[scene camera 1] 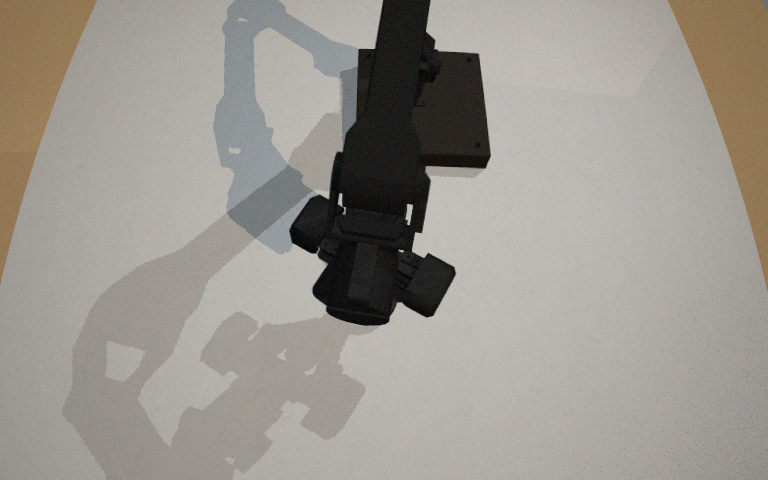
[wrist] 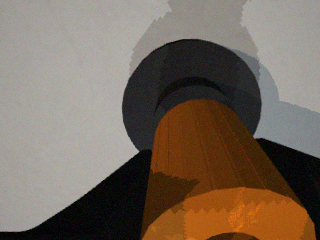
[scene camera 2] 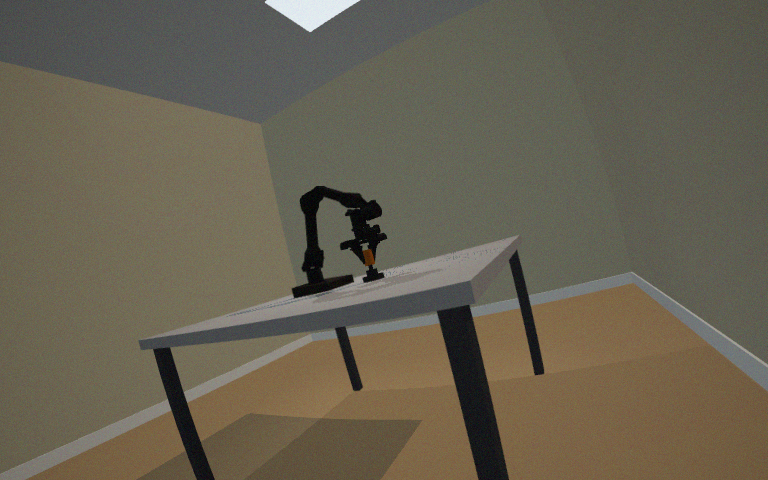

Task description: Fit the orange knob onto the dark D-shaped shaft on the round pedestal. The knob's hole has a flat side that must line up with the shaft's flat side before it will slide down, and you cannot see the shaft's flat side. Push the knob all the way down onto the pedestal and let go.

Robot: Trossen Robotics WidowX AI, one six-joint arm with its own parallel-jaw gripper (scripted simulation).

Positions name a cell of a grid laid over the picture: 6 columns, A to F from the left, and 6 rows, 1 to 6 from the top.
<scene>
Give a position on a round dark pedestal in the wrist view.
D2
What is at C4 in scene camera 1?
My gripper.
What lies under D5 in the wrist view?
An orange knob.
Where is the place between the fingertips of my gripper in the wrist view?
At D4
</scene>
